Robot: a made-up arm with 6 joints.
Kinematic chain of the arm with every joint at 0, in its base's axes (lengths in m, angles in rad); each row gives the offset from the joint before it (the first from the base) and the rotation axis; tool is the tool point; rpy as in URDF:
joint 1: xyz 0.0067 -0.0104 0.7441 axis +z
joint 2: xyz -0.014 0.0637 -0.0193 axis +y
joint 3: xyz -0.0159 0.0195 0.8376 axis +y
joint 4: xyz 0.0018 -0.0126 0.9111 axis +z
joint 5: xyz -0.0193 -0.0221 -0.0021 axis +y
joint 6: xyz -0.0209 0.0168 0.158 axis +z
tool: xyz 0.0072 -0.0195 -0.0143 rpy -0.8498 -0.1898 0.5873
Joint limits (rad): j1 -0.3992..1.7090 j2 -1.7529..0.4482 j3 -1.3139..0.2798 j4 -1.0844..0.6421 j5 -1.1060..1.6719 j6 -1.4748..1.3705
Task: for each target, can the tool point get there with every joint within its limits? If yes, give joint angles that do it. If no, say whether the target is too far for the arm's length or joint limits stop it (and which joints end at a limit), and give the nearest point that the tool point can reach.
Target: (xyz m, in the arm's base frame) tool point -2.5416 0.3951 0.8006
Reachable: no: too far | nearest point -1.8806 0.2899 0.7808 | short by 0.670 m
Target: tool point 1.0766 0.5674 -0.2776
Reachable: no: joint limits stop it (at a limit: joint 1, joint 2, joint 3, joint 4, joint 5, joint 6) | nearest point 0.1542 -0.7806 -0.3870 | short by 1.637 m
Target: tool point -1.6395 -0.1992 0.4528
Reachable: yes | joints 0.1041 -1.2351 -0.9394 -0.8819 0.9812 0.0405
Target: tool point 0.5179 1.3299 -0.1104
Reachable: no: joint limits stop it (at a limit: joint 1, joint 2, joint 3, joint 4, joint 5, joint 6) | nearest point -0.6643 0.5008 -0.3845 | short by 1.470 m
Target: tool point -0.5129 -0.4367 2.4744
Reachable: yes | joints 0.7149 -0.2602 -0.1908 -0.6472 0.6658 -0.4357
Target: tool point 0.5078 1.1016 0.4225
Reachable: no: joint limits stop it (at a limit: joint 1, joint 2, joint 3, joint 5, joint 6) | nearest point -0.6575 0.4899 -0.3853 | short by 1.544 m
